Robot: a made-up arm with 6 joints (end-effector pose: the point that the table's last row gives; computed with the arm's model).
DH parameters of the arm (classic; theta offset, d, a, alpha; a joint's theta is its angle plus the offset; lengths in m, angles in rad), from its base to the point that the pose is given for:
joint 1: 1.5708 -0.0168 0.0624 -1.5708
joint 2: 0 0.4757 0.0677 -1.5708
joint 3: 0 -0.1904 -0.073 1.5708
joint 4: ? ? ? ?
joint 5: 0 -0.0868 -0.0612 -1.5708
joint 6: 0 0.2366 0.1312 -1.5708
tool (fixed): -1.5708 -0.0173 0 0
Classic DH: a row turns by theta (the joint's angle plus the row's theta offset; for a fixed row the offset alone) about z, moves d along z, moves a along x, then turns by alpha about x.
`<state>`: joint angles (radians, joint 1 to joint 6).
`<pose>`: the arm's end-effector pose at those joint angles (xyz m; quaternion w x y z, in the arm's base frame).
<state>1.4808 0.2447 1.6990 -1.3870 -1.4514 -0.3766</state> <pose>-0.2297 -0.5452 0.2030 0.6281 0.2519 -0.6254 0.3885</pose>
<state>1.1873 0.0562 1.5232 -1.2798 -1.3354 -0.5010</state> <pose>-0.2814 -0.4695 0.2205 0.7696 0.1983 -0.5418 0.2736</pose>
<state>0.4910 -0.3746 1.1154 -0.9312 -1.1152 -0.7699</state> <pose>-0.3679 -0.2811 0.1475 0.9406 0.1000 -0.3243 0.0105</pose>
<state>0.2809 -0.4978 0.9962 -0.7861 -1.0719 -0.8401</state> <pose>-0.3887 -0.2121 0.1125 0.9584 0.0746 -0.2721 -0.0430</pose>
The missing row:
joint 4: 0 -0.0441 -0.1934 -1.5708
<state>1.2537 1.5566 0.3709 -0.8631 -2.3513 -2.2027</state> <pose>-0.4487 -0.3720 -0.0740 0.4017 0.0368 0.8034 -0.4379</pose>
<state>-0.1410 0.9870 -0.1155 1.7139 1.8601 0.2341</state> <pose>-0.3448 0.7174 0.1858 0.2345 -0.5971 -0.7643 -0.0657</pose>
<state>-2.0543 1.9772 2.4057 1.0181 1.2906 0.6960</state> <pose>0.8561 0.3357 -0.3301 0.6085 0.7455 0.2302 -0.1450</pose>
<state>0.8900 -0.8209 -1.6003 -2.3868 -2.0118 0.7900</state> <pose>-0.1753 -0.2228 0.0139 0.7990 -0.5973 -0.0683 -0.0127</pose>
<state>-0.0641 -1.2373 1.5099 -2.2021 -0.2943 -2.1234</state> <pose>-0.3612 0.0197 -0.2463 0.5510 0.3506 0.3224 -0.6852</pose>
